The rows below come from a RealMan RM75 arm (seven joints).
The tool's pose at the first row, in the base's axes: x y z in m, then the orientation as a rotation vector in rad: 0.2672, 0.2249, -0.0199, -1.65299, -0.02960, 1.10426
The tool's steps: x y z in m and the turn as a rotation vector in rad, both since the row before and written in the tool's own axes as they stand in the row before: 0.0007, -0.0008, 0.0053, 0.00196, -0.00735, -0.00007; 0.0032, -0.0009, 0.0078, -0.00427, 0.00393, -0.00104; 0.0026, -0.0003, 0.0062, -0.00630, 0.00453, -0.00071; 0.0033, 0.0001, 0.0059, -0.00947, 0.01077, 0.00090; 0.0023, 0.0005, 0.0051, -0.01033, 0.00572, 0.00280; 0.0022, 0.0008, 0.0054, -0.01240, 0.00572, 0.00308; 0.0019, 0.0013, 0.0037, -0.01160, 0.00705, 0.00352; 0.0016, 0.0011, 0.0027, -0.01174, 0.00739, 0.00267; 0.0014, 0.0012, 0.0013, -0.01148, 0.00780, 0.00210; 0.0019, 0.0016, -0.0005, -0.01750, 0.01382, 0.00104; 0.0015, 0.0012, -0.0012, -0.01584, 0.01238, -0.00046; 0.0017, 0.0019, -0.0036, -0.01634, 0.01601, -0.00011
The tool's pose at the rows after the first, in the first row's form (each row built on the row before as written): 0.2645, 0.2296, -0.0196, -1.64720, -0.03332, 1.11000; 0.2615, 0.2375, -0.0207, -1.65297, -0.03402, 1.10658; 0.2590, 0.2436, -0.0219, -1.66093, -0.03520, 1.10320; 0.2569, 0.2497, -0.0239, -1.67540, -0.03278, 1.09625; 0.2546, 0.2545, -0.0257, -1.68823, -0.03249, 1.09505; 0.2519, 0.2593, -0.0277, -1.70296, -0.03311, 1.09433; 0.2499, 0.2624, -0.0300, -1.71778, -0.03207, 1.09263; 0.2485, 0.2647, -0.0320, -1.73275, -0.03161, 1.08999; 0.2479, 0.2658, -0.0339, -1.74760, -0.03124, 1.08648; 0.2486, 0.2656, -0.0363, -1.77086, -0.03137, 1.07775; 0.2498, 0.2649, -0.0381, -1.79155, -0.03280, 1.06883; 0.2524, 0.2621, -0.0403, -1.81463, -0.03198, 1.05683
